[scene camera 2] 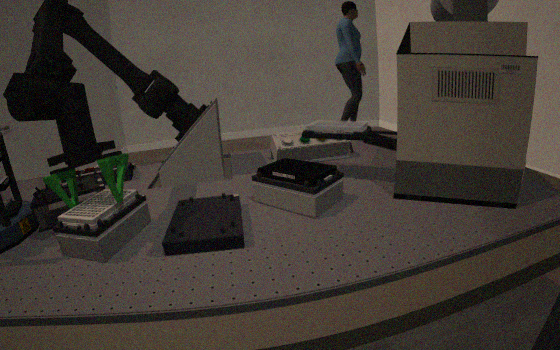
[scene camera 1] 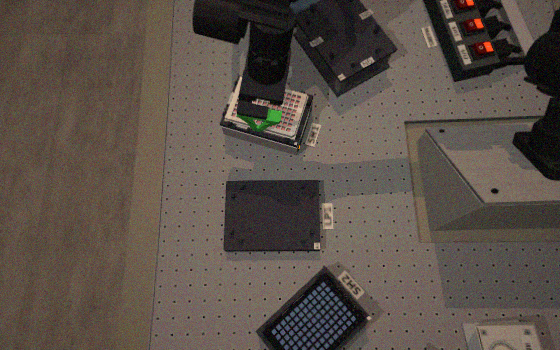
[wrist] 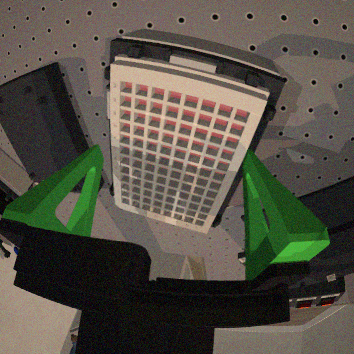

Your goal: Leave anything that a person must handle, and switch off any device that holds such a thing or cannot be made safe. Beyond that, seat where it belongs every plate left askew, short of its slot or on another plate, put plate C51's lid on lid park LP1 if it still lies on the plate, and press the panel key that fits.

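Frame: origin at the arm's base, x right, y ahead, z up, level; centimetres.
Seen in the pictures: gripper, fingertip midpoint: (scene camera 2: 97, 207) (scene camera 1: 261, 106) (wrist: 169, 152); arm's base, origin of the base link: (scene camera 2: 193, 124).
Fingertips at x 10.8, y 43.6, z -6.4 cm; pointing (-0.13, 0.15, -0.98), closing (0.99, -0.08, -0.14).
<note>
Pixels of each thing's top centre, then the offset from my fingertips to it. "*": a spot on its surface instead.
- white plate with red wells, middle of its top: (wrist: 169, 168) (scene camera 1: 266, 105) (scene camera 2: 99, 202) dx +0.0, dy -0.9, dz +0.5 cm
- shaker SH1, surface spot: (wrist: 197, 40) * dx +1.4, dy +6.1, dz -4.9 cm
- Lid park LP1, middle of its top: (wrist: 31, 147) (scene camera 2: 204, 209) (scene camera 1: 271, 212) dx -18.1, dy -2.4, dz -3.1 cm
- dark plate with blue wells, middle of its top: (scene camera 1: 313, 325) (scene camera 2: 296, 167) dx -35.2, dy -9.6, dz +0.5 cm
- shaker SH2, surface spot: (scene camera 2: 300, 197) * dx -34.4, dy -3.1, dz -3.0 cm
- dark nest block, middle of its top: (wrist: 320, 276) (scene camera 1: 345, 25) (scene camera 2: 66, 181) dx +15.6, dy -14.5, dz +1.1 cm
- switch strip, surface spot: (scene camera 1: 455, 45) * dx +14.0, dy -34.8, dz -2.5 cm
- key panel, middle of its top: (scene camera 2: 310, 130) dx -44.3, dy -38.7, dz +1.9 cm
- tall box, surface spot: (scene camera 2: 465, 125) * dx -64.2, dy +1.6, dz +8.6 cm
A white plate with red wells (scene camera 1: 295, 112) (scene camera 2: 100, 206) (wrist: 182, 130) lies on shaker SH1 (scene camera 1: 260, 139) (scene camera 2: 102, 242) (wrist: 197, 40). It looks shifted and slightly turned against the shaker's dark nest. My gripper (scene camera 1: 262, 109) (scene camera 2: 96, 202) (wrist: 169, 152) is open, its green fingers on either side of the plate's long edges, nothing held. One finger is hidden in scene camera 1's view. Lid park LP1 (scene camera 1: 272, 215) (scene camera 2: 205, 220) (wrist: 40, 110) is bare. A dark plate with blue wells (scene camera 1: 315, 320) (scene camera 2: 297, 171) sits on shaker SH2 (scene camera 2: 300, 197). I cannot read plate C51's name anywhere.
A dark nest block (scene camera 1: 345, 50) stands beside SH1. The switch strip (scene camera 1: 455, 45) has lit red switches. The key panel (scene camera 2: 312, 148) is at the back. A wedge mount (scene camera 1: 450, 175) (scene camera 2: 200, 150) and a tall box (scene camera 2: 465, 125) stand on the table. A person (scene camera 2: 348, 50) is behind.
</note>
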